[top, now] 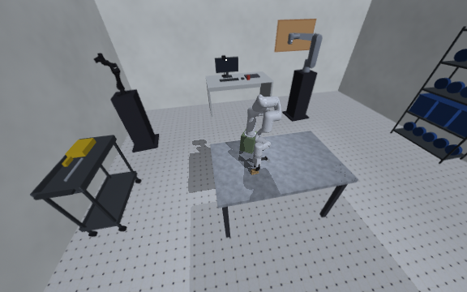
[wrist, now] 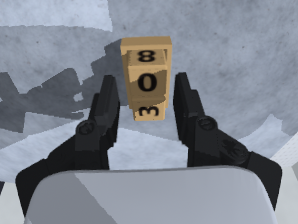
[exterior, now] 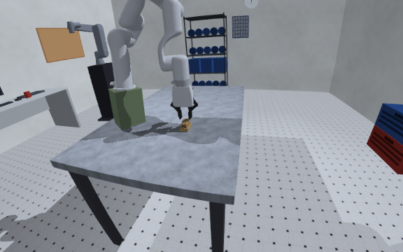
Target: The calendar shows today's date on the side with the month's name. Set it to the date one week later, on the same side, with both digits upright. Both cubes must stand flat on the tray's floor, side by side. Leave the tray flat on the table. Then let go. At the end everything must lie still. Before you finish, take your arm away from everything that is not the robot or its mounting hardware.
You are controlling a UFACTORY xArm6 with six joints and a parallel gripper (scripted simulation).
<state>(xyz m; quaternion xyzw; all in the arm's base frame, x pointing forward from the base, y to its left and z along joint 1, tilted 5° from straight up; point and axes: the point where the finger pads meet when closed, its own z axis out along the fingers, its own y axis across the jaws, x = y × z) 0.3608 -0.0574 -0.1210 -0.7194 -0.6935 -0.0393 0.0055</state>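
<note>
My gripper is now 60 mm above the tray and 20 mm to the left of it.
</note>
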